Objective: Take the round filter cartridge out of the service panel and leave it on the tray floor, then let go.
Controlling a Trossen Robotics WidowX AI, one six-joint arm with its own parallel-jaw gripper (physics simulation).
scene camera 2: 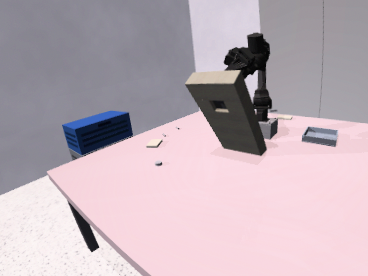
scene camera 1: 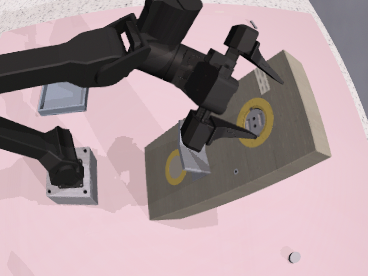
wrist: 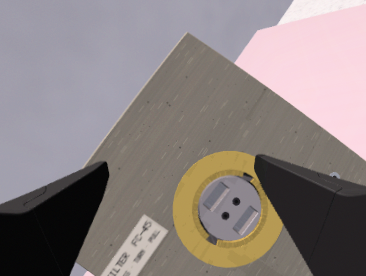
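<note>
The round grey filter cartridge [scene camera 1: 255,121] [wrist: 231,208] sits in its socket inside a yellow ring [scene camera 1: 269,121] [wrist: 186,210] on the tilted service panel [scene camera 1: 295,120] [scene camera 2: 231,131] [wrist: 160,120]. Its face shows two raised grips and two dark holes. My gripper [scene camera 1: 269,109] [wrist: 182,165] is open and empty in front of the panel. In the wrist view the right fingertip overlaps the ring's upper right, and the left fingertip is well left of the ring. In scene camera 2 the panel hides the fingertips. The blue-grey tray [scene camera 1: 63,112] [scene camera 2: 320,143] lies on the table beyond the arm's base.
A grey metal plate [scene camera 1: 196,159] stands out from the panel beside a second yellow ring [scene camera 1: 169,169]. A printed label [scene camera 1: 261,81] [wrist: 140,240] is near the cartridge. A small grey disc [scene camera 1: 295,257] [scene camera 2: 158,163] lies on the table. A blue box [scene camera 2: 100,132] stands beyond the table edge.
</note>
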